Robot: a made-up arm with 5 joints. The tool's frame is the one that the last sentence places.
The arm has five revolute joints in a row. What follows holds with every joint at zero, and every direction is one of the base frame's.
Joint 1 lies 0.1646 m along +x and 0.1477 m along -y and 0.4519 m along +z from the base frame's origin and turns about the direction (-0.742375, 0.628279, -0.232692).
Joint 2 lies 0.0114 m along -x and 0.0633 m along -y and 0.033 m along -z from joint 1 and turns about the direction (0.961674, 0.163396, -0.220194).
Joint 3 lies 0.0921 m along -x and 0.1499 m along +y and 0.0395 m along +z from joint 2 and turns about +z.
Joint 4 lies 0.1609 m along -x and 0.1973 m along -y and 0.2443 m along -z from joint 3 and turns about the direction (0.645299, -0.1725, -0.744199).
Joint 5 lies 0.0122 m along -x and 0.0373 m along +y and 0.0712 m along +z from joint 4 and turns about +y.
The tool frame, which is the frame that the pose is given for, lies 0.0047 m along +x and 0.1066 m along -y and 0.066 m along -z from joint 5; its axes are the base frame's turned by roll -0.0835, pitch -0.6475 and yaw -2.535 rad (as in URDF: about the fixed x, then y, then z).
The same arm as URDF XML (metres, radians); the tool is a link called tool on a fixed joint. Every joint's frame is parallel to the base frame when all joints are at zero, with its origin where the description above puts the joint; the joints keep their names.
<robot name="arm">
<joint name="joint 1" type="continuous"><parent link="base"/><child link="link1"/><origin xyz="0.1646 -0.1477 0.4519"/><axis xyz="-0.742375 0.628279 -0.232692"/></joint>
<joint name="joint 2" type="continuous"><parent link="link1"/><child link="link2"/><origin xyz="-0.0114 -0.0633 -0.033"/><axis xyz="0.961674 0.163396 -0.220194"/></joint>
<joint name="joint 3" type="continuous"><parent link="link2"/><child link="link3"/><origin xyz="-0.0921 0.1499 0.0395"/><axis xyz="0 0 1"/></joint>
<joint name="joint 4" type="continuous"><parent link="link3"/><child link="link4"/><origin xyz="-0.1609 -0.1973 -0.2443"/><axis xyz="0.645299 -0.1725 -0.744199"/></joint>
<joint name="joint 5" type="continuous"><parent link="link4"/><child link="link5"/><origin xyz="-0.0122 0.0373 0.0712"/><axis xyz="0 1 0"/></joint>
<joint name="tool_joint" type="fixed"><parent link="link5"/><child link="tool"/><origin xyz="0.0047 -0.1066 -0.066" rpy="-0.0835 -0.6475 -2.535"/></joint>
<link name="base"/>
<link name="link1"/>
<link name="link2"/>
<link name="link3"/>
<link name="link4"/>
<link name="link5"/>
<link name="tool"/>
</robot>

